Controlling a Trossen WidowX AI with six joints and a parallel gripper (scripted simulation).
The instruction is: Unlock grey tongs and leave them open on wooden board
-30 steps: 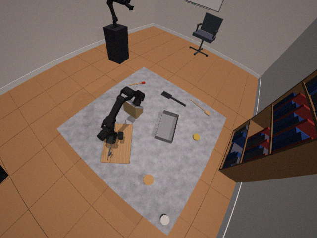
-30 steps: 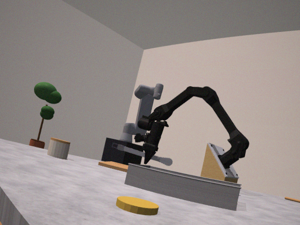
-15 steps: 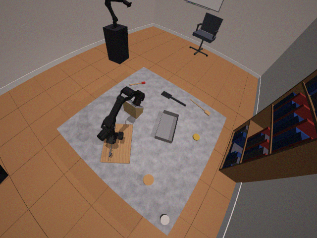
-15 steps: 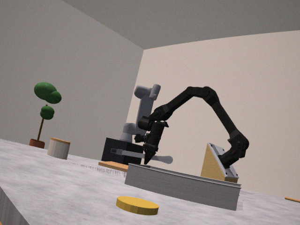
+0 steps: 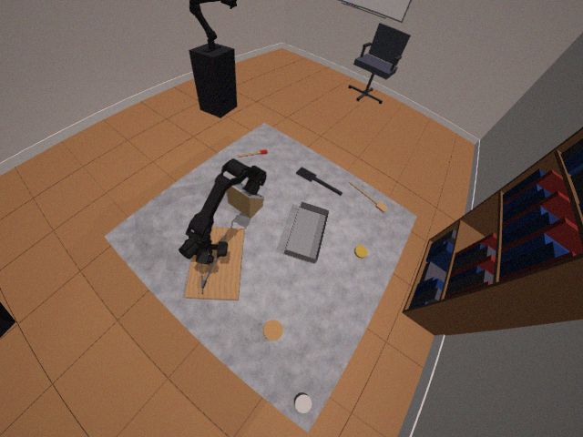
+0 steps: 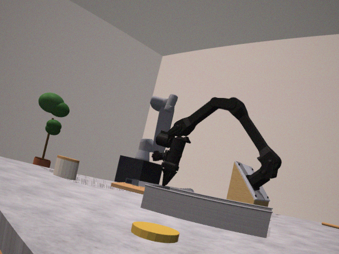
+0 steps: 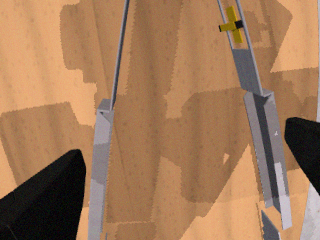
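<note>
The wooden board lies 30 mm ahead of my gripper tip, 10 mm to the left of it and 40 mm below it. Also, from my gripper tip: tan-lidded jar: 420 mm ahead, 120 mm to the right, 10 mm below; then yellow lock piece: 50 mm to the right, 10 mm below; then grey roasting tin: 340 mm ahead, 380 mm to the left, 20 mm below.
</note>
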